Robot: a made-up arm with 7 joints.
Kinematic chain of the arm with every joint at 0, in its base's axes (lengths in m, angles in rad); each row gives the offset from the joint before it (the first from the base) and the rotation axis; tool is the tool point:
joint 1: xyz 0 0 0 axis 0 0.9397 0.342
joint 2: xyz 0 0 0 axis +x
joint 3: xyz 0 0 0 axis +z
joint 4: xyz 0.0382 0 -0.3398 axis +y
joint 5: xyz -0.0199 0 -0.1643 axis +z
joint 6: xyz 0 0 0 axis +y
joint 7: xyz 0 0 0 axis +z
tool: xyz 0 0 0
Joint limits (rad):
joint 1: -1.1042..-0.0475
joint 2: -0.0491..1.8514
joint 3: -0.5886..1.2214
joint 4: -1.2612..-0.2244
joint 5: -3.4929..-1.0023
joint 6: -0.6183..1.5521
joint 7: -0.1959..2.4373
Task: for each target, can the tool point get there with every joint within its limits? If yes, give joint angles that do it. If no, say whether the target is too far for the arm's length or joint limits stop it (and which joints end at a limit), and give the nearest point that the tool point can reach.
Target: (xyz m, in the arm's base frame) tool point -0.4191 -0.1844 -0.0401
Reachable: no: joint limits stop it (at a limit: joint 1, joint 2, joint 3, joint 4) | nearest point 0.0675 -0.0564 -0.4998 | short by 0.682 m
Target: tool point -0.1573 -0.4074 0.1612
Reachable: no: joint limits stop it (at a limit: joint 1, joint 2, joint 3, joint 4) | nearest point 0.3709 -0.2358 -0.0977 | short by 0.613 m
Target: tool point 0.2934 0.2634 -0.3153
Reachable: yes | joints -0.4603 0.6405 -0.0338 -0.4473 -2.1783 0.0553 0.0252
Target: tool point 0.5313 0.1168 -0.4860
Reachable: no: too far | nearest point 0.3696 0.0813 -0.3381 | short by 0.222 m
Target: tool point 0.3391 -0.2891 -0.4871
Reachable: no: too far | nearest point 0.2909 -0.1322 -0.3757 | short by 0.198 m
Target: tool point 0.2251 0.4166 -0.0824
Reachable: yes | joints -0.3981 1.0290 0.6862 -0.9303 -3.1464 0.1626 1.9157
